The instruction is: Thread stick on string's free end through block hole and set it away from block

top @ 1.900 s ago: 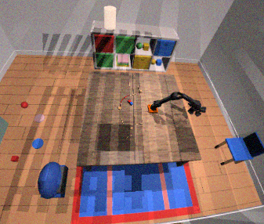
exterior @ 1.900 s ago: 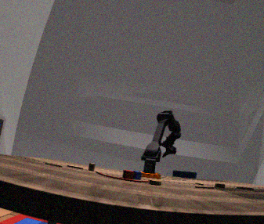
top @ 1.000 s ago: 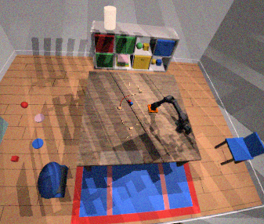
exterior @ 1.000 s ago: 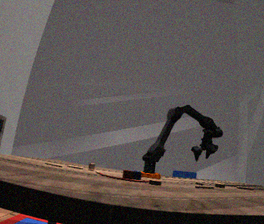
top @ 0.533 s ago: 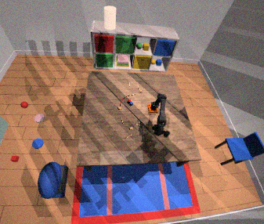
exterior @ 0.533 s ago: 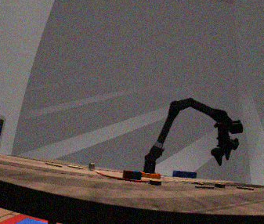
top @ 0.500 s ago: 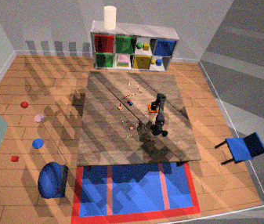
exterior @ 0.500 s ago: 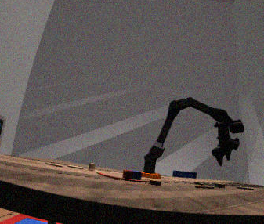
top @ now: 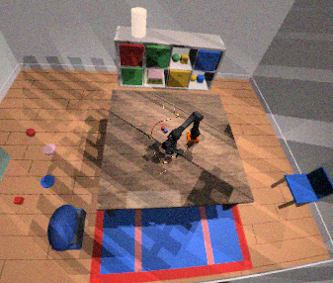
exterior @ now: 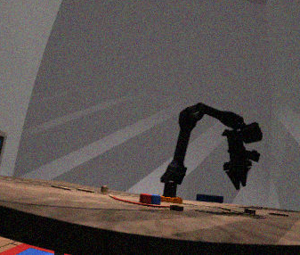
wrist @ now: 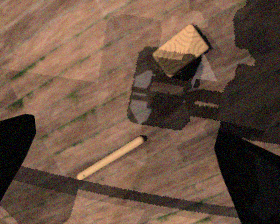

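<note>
Now: gripper tip 340 mm to the left of the red block, 70 mm short of it and 70 mm above it. Also, from my gripper tip: tan wooden cylinder 520 mm to the right, 80 mm behind, 70 mm below; blue block 310 mm to the right, 70 mm below, 40 mm ahead; thin pale wooden stick 460 mm to the right, 80 mm below, 40 mm ahead.
</note>
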